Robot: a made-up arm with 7 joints.
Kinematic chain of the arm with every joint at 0, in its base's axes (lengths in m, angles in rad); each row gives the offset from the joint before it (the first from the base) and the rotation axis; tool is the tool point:
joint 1: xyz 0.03 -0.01 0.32 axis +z
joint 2: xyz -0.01 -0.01 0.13 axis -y
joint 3: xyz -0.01 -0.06 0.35 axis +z
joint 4: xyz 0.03 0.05 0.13 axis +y
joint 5: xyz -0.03 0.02 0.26 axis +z
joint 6: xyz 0 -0.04 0.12 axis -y
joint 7: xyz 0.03 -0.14 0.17 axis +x
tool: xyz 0.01 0 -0.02
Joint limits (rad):
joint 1: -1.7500..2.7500
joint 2: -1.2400..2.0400
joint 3: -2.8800..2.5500
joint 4: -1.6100..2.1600
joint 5: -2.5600..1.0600
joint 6: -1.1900..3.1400
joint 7: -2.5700..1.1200
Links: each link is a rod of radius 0.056 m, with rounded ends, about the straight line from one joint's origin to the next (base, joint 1, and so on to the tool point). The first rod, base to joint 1, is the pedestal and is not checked.
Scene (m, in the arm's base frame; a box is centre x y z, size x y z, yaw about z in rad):
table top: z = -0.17
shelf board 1: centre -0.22 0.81 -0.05 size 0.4 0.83 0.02 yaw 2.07
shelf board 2: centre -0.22 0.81 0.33 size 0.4 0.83 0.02 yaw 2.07
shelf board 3: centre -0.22 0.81 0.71 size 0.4 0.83 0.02 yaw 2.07
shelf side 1: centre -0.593 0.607 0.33 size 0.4 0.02 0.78 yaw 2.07
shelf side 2: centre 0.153 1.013 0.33 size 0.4 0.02 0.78 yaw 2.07
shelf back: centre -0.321 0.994 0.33 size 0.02 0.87 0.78 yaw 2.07
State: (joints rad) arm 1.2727 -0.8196 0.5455 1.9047 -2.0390 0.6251 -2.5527
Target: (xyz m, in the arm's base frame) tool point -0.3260 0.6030 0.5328
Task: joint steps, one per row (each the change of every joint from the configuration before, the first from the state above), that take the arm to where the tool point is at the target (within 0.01 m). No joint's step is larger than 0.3 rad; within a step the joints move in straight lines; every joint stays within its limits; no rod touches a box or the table.
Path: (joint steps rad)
1: 0.0816 0.0606 0.1009 0.0387 -0.0312 0.0349 -0.0006

